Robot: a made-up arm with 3 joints. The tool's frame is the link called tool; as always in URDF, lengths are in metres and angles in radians.
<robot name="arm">
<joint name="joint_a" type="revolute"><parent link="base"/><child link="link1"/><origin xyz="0.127 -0.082 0.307" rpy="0 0 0"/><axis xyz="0.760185 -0.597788 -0.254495"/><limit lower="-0.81" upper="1.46"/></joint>
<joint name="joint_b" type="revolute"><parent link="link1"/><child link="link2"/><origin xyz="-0.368 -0.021 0.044" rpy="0 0 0"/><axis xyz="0.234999 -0.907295 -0.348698"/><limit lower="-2.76" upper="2.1"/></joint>
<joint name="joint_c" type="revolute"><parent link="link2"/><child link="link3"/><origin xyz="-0.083 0.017 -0.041" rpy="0 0 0"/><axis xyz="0.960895 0.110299 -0.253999"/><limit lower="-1.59" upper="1.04"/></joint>
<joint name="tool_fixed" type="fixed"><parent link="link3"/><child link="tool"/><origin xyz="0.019 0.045 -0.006" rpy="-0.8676 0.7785 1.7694"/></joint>
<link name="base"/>
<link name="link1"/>
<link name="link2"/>
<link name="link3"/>
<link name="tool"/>
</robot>
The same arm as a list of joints. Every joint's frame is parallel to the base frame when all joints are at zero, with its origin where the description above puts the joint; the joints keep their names.
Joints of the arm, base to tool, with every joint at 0 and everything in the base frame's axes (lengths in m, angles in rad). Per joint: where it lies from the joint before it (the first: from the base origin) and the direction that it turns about. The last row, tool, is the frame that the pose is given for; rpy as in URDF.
joint_a: origin 0.127 -0.082 0.307 axis 0.760185 -0.597788 -0.254495
joint_b: origin -0.368 -0.021 0.044 axis 0.234999 -0.907295 -0.348698
joint_c: origin -0.083 0.017 -0.041 axis 0.960895 0.110299 -0.253999
tool: origin 0.019 0.045 -0.006 rpy -0.8676 0.7785 1.7694
Joint limits (rad, base to tool): -0.81..1.46 -2.76..2.1 -1.59..1.04

